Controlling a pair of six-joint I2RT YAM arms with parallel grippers.
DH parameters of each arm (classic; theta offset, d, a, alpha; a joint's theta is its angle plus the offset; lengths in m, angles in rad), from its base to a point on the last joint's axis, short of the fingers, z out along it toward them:
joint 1: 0 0.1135 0.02 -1.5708
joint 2: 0 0 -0.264 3.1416
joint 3: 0.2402 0 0.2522 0
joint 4: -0.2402 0 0.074 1.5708
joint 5: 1.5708 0 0 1.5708
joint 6: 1.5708 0.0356 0 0
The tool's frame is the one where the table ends.
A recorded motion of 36 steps. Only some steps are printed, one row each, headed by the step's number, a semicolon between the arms.
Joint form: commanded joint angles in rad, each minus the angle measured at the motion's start. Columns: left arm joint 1, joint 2, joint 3, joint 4, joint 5, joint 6; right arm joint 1, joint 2, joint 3, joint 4, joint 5, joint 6.
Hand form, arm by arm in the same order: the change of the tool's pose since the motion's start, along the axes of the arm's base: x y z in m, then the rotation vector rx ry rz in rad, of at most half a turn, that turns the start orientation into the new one. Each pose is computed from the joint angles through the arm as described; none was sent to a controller.
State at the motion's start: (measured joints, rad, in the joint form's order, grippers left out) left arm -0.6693 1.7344 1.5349 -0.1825 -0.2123 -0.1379; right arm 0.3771 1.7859 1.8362 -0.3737 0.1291 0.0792
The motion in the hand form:
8: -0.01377 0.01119 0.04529 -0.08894 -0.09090 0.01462; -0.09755 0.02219 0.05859 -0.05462 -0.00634 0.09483
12: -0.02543 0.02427 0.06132 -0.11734 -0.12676 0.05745; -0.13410 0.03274 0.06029 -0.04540 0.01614 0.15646
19: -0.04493 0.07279 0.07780 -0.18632 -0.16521 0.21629; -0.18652 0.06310 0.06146 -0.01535 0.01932 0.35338
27: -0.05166 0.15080 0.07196 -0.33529 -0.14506 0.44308; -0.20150 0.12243 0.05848 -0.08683 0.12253 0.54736
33: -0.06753 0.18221 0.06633 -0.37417 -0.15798 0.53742; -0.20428 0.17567 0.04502 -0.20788 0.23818 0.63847
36: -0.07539 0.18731 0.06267 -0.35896 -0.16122 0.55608; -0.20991 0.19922 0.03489 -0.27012 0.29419 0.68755
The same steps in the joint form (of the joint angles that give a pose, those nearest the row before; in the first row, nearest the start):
8: -0.0003 -0.0719 0.0486 0.0022 -0.0099 -0.0178; 0.1749 -0.2076 0.0254 -0.2478 0.0924 -0.0232
12: 0.0043 -0.1329 0.0298 0.0027 -0.0467 -0.0296; 0.2657 -0.2883 -0.0338 -0.2921 0.1135 0.0069
19: 0.0743 -0.2886 -0.0746 0.0046 -0.1227 -0.0922; 0.4510 -0.3607 -0.0943 -0.2964 0.0927 0.0313
27: 0.2842 -0.4452 -0.2241 0.0054 -0.0992 -0.2584; 0.5993 -0.1871 0.1107 -0.4501 0.0433 0.0283
33: 0.3693 -0.5422 -0.3138 0.0061 -0.1009 -0.3002; 0.6836 0.0418 0.3883 -0.6600 0.0348 0.0188
36: 0.3773 -0.5774 -0.3474 -0.0002 -0.1139 -0.2901; 0.7242 0.1515 0.5257 -0.7674 0.0242 0.0124

